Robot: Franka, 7 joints.
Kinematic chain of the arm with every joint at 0, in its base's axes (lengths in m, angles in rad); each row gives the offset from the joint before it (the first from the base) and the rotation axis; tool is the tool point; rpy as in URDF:
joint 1: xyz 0 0 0.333 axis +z
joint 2: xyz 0 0 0 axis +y
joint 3: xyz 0 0 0.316 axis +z
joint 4: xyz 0.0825 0 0 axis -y
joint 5: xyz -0.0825 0 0.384 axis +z
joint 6: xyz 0 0 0 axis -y
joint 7: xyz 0.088 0 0 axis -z
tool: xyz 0 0 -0.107 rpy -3.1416 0 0
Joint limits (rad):
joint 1: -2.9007..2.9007
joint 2: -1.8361..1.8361
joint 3: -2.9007..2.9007
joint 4: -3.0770..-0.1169
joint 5: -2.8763..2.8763
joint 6: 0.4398..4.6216
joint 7: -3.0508..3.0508
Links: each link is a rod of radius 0.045 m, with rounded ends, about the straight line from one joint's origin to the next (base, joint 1, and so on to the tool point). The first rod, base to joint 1, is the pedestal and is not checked.
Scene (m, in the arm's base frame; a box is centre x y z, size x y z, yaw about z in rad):
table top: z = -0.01
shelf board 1: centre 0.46 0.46 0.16 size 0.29 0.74 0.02 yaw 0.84
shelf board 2: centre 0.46 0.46 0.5 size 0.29 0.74 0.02 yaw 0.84
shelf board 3: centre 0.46 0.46 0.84 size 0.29 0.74 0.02 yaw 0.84
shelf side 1: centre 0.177 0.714 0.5 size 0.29 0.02 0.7 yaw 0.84
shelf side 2: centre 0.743 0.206 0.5 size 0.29 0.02 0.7 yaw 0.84
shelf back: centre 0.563 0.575 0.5 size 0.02 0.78 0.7 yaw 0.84
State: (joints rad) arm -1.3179 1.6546 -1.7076 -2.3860 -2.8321 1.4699 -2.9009
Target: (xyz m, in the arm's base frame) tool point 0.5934 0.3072 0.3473
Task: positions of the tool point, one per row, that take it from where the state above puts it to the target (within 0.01 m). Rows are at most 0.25 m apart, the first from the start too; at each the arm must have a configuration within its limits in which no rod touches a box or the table.
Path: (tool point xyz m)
1: -0.4029 -0.3493 0.3502
2: -0.2611 -0.4399 0.2748
3: -0.0653 -0.4785 0.2227
4: 0.1472 -0.4330 0.2046
5: 0.3228 -0.2995 0.2237
6: 0.4142 -0.1075 0.2750
7: 0.3988 0.0901 0.3473
8: 0.4793 0.1559 0.3528
9: 0.5448 0.2296 0.3528
10: 0.5934 0.3072 0.3473

